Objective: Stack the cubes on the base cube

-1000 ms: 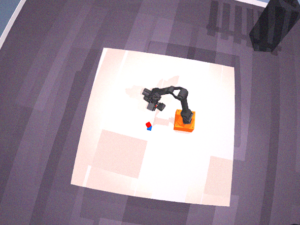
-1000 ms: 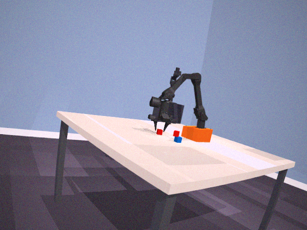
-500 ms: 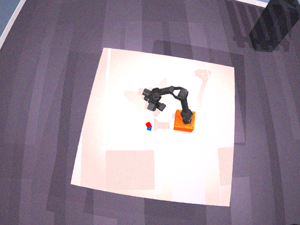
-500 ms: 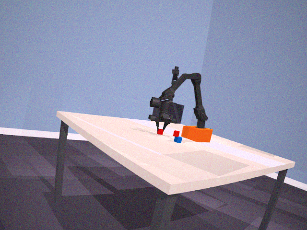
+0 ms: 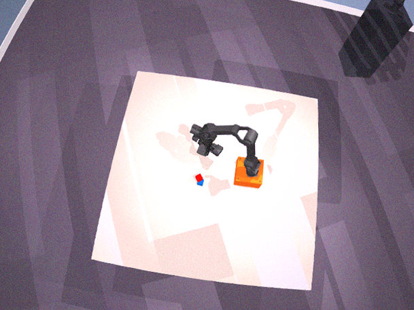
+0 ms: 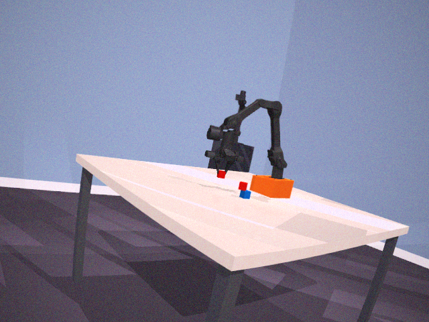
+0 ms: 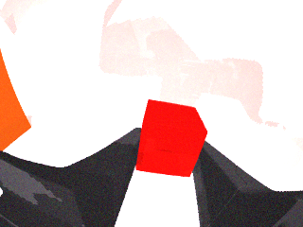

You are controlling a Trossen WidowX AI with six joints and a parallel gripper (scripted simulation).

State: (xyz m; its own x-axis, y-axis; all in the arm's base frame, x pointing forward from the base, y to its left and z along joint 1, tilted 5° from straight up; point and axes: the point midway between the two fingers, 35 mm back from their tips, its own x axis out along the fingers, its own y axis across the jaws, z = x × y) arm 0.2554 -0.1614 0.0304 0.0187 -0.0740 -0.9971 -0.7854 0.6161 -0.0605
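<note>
Right now the blue cube is 50 mm ahead of my gripper tip, 190 mm to the left of it and 50 mm below it.
</note>
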